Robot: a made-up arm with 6 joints.
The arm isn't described. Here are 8 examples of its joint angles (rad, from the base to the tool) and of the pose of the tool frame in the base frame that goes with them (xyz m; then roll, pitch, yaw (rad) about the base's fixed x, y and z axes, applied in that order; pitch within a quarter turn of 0, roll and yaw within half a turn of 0).
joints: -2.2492 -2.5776 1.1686 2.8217 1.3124 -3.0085
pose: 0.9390 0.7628 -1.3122 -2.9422 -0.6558 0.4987
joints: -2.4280 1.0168 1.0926 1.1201 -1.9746 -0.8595
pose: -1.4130 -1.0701 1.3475 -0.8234 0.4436 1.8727
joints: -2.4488 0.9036 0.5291 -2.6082 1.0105 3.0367
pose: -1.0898 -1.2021 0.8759 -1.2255 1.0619 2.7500
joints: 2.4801 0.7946 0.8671 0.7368 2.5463 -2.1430
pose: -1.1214 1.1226 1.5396 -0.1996 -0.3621 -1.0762
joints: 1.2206 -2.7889 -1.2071 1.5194 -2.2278 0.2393
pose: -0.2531 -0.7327 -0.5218 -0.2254 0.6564 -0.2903
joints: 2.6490 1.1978 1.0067 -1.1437 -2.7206 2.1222
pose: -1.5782 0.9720 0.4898 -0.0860 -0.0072 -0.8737
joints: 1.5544 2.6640 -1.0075 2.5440 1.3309 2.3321
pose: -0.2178 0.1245 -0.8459 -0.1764 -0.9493 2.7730
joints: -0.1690 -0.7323 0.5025 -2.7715 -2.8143 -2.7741
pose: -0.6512 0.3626 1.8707 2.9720 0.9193 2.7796
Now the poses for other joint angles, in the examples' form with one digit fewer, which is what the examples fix.
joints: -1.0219 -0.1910 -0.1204 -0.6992 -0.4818 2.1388
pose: -0.026 -0.347 1.600 -1.403 0.296 -0.705
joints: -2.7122 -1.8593 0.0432 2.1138 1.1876 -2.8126
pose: 1.686 0.621 0.330 -0.659 -0.535 -1.537
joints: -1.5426 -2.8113 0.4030 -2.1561 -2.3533 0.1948
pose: 0.118 1.040 -0.897 -2.252 0.346 -0.863
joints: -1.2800 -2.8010 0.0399 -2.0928 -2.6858 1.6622
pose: -0.143 0.941 -0.691 2.705 0.496 -0.831
